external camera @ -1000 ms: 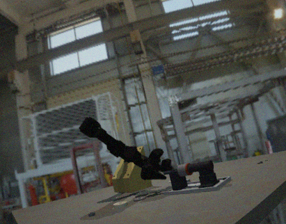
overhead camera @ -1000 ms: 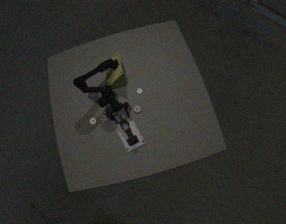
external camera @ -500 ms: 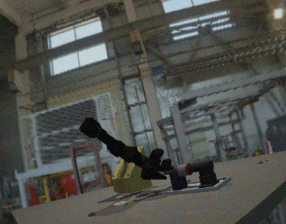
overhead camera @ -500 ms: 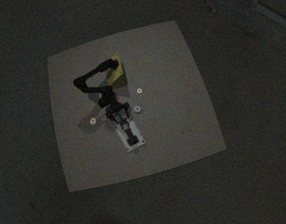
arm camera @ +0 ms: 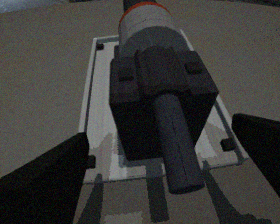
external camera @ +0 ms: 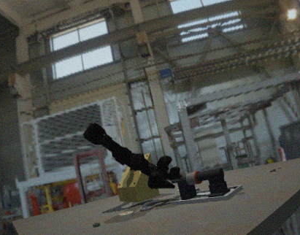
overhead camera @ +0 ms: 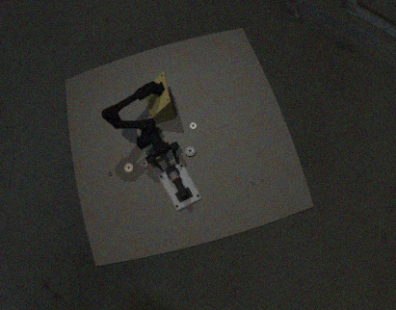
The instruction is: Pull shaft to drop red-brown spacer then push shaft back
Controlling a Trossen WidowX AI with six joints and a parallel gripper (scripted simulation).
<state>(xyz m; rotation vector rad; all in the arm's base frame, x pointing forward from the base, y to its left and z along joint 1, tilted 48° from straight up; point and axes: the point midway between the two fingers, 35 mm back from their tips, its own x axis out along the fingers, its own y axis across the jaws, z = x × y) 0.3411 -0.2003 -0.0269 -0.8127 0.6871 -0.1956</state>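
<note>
Right now the dark shaft is 30 mm ahead of my gripper tip and 20 mm above it. The rest, counted from my gripper tip: red-brown spacer (90 mm ahead, 10 mm to the left, 20 mm above); then small dark bit (120 mm behind, 340 mm to the right, 60 mm below).
</note>
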